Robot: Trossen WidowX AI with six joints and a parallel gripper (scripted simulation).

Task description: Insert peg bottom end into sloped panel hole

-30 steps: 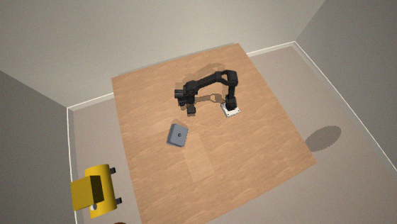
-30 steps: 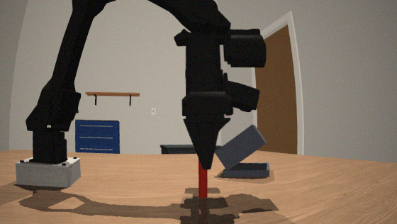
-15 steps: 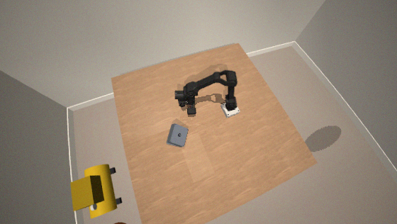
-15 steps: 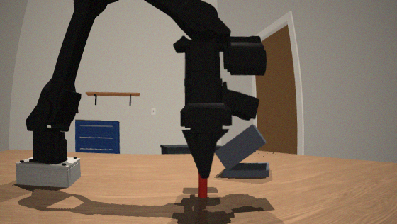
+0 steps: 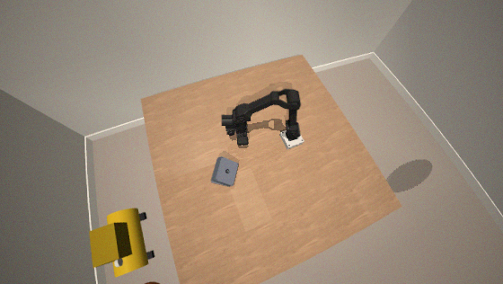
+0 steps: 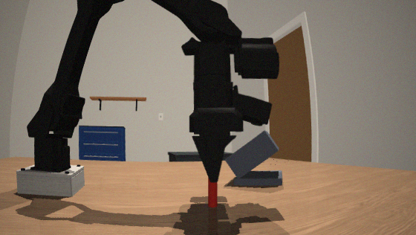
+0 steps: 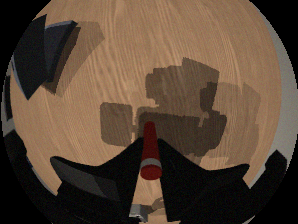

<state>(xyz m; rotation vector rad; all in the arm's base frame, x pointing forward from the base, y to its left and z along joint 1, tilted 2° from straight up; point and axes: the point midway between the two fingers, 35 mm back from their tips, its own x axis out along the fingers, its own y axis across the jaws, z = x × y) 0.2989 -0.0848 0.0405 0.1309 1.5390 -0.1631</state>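
Right now the grey sloped panel is 200 mm to the left of my gripper tip, 150 mm ahead of it and 30 mm above it. Round my gripper tip: red peg (20 mm above); then flat grey base (190 mm to the left, 160 mm ahead, 30 mm below).
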